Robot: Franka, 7 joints.
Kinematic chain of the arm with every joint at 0, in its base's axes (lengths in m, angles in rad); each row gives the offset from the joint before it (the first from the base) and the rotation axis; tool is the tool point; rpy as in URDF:
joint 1: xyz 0 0 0.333 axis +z
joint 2: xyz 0 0 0 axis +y
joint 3: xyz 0 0 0.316 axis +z
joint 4: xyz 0.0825 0 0 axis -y
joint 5: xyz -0.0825 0 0.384 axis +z
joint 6: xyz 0 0 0 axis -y
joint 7: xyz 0.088 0 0 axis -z
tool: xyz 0 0 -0.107 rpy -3.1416 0 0
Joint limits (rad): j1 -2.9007..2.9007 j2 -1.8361..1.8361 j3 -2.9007..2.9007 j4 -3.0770..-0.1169 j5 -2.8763..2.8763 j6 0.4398..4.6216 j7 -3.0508..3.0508
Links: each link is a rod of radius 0.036 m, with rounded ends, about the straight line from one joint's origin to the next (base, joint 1, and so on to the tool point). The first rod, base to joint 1, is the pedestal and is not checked.
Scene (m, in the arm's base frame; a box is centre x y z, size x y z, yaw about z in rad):
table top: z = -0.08
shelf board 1: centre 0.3 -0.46 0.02 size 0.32 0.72 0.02 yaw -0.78
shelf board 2: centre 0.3 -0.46 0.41 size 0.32 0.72 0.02 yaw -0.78
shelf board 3: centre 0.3 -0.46 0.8 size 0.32 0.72 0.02 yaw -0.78
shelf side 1: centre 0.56 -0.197 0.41 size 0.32 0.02 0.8 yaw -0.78
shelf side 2: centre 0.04 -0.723 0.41 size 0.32 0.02 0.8 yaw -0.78
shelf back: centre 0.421 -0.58 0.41 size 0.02 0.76 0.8 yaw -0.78
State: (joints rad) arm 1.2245 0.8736 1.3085 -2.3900 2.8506 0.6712 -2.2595
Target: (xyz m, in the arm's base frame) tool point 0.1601 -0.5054 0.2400
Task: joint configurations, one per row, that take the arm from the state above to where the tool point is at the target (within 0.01 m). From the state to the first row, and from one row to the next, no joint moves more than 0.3 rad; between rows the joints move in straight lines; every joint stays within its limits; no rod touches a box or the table.
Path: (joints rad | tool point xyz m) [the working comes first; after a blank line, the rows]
Joints at the target: 2.2723 -0.5086 2.6010 -2.3804 2.6140 1.0723 -2.2595
Straight joint move there: touches shelf board 2.

1: 1.4565 0.5886 1.5913 -2.5127 2.7800 0.7268 -2.2595 | -0.4581 0.0860 0.4872
2: 1.6885 0.3036 1.8741 -2.6354 2.7094 0.7823 -2.2595 | -0.3855 -0.1979 0.4778
3: 1.9205 0.0186 2.1570 -2.7581 2.6388 0.8379 -2.2595 | -0.1914 -0.3712 0.3801
4: 2.1525 -0.2664 2.4398 -2.8808 2.5682 0.8934 -2.2595 | 0.0226 -0.3694 0.2400
5: 2.2124 -0.3875 2.5204 -2.6306 2.5911 0.9829 -2.2595 | 0.0782 -0.4459 0.2402
6: 2.2723 -0.5086 2.6010 -2.3804 2.6140 1.0723 -2.2595 | 0.1601 -0.5054 0.2400

